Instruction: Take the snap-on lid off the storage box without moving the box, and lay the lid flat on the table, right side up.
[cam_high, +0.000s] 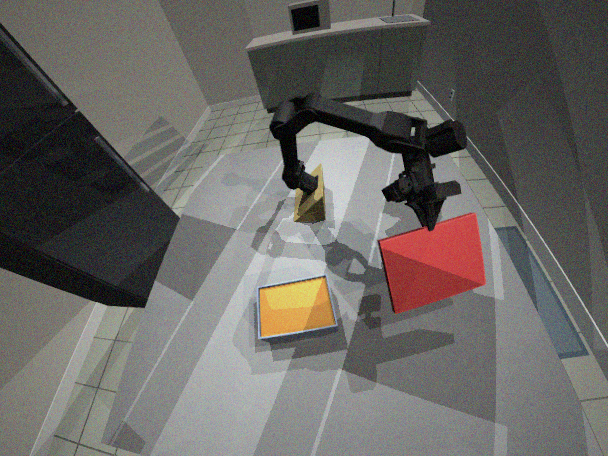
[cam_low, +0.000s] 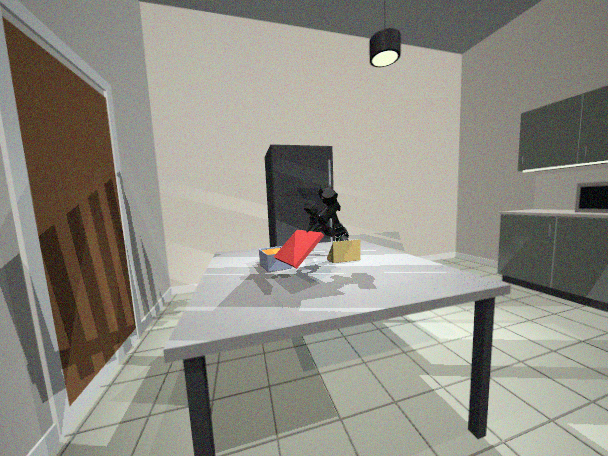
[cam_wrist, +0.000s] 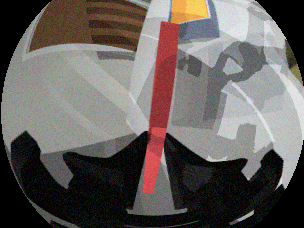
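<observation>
My gripper tip is now 60 mm short of the red lid, 50 mm above it and 20 mm to the right of it. The rest, counted from my gripper tip: storage box 330 mm to the right, 180 mm below, 150 mm ahead.
</observation>
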